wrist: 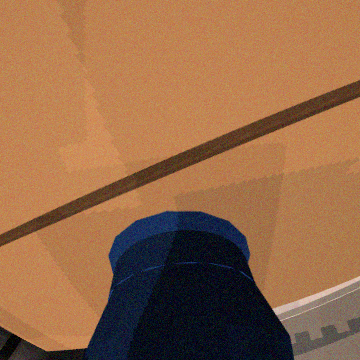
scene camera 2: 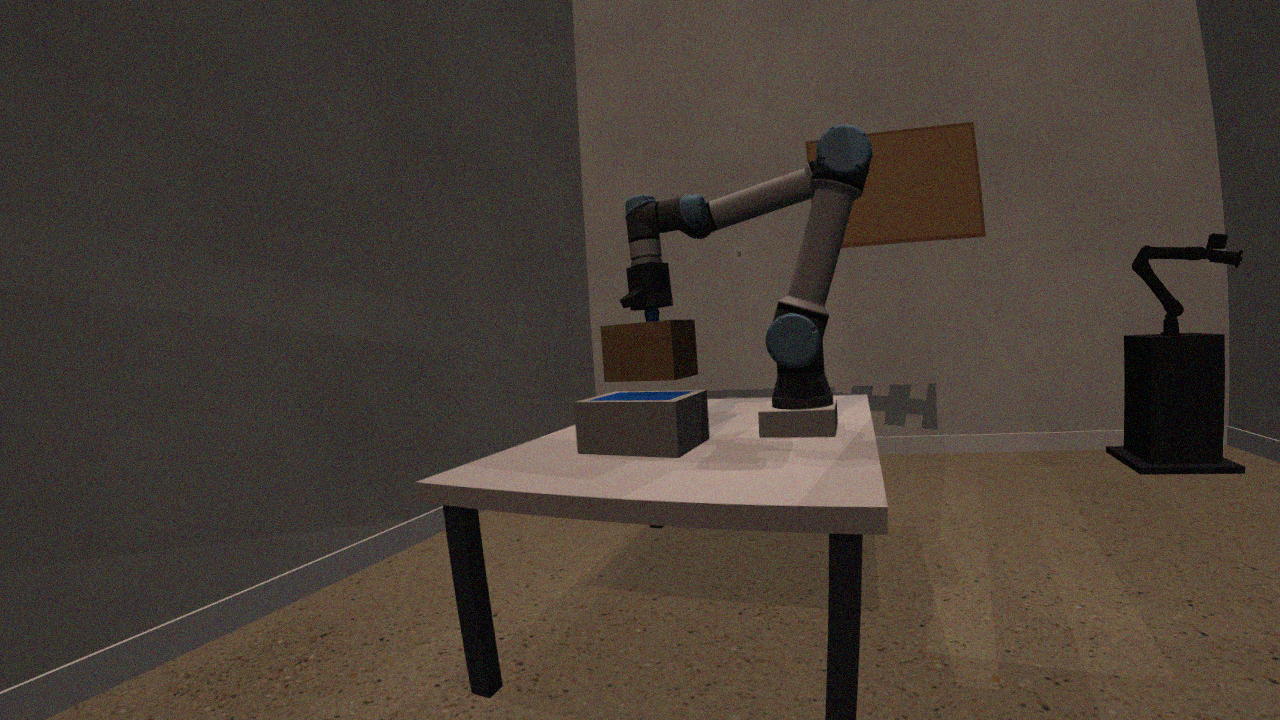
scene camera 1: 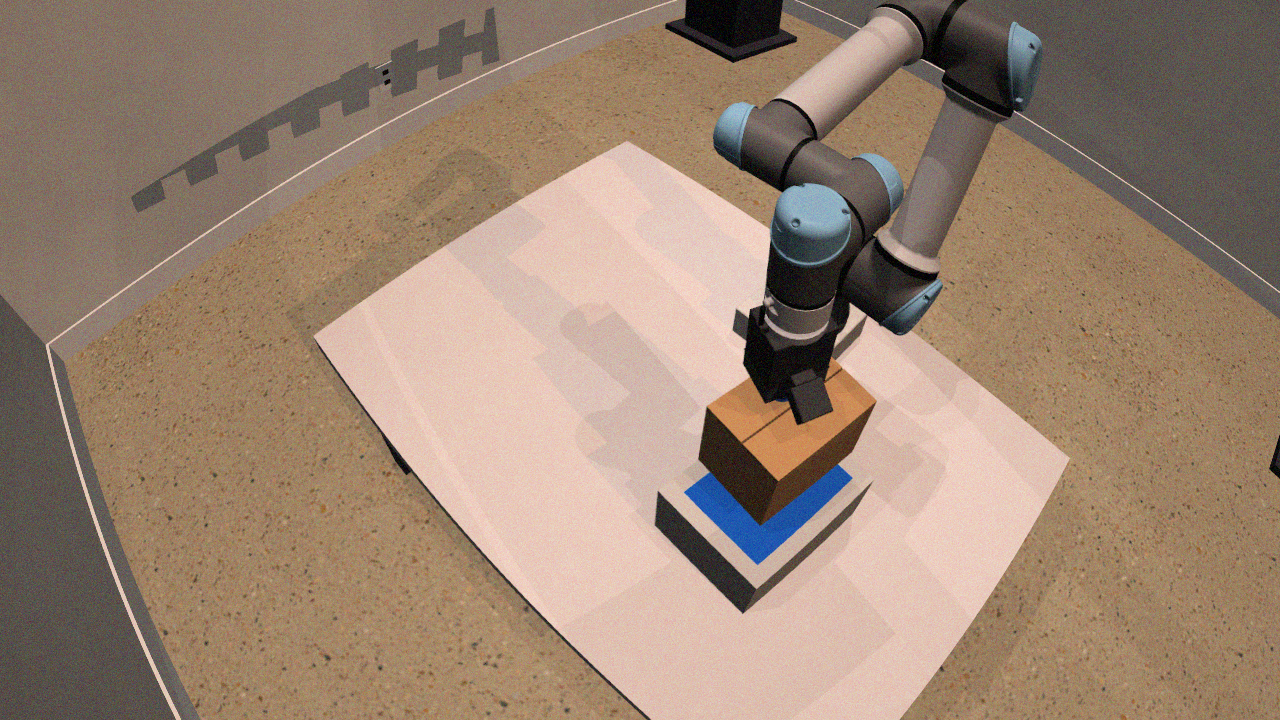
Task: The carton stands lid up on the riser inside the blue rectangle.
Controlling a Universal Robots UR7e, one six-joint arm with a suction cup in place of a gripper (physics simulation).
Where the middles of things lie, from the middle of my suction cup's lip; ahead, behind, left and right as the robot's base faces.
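Labels:
There is the brown carton [scene camera 1: 758, 453], and my suction cup is 30 mm to the right of it and 80 mm above it.

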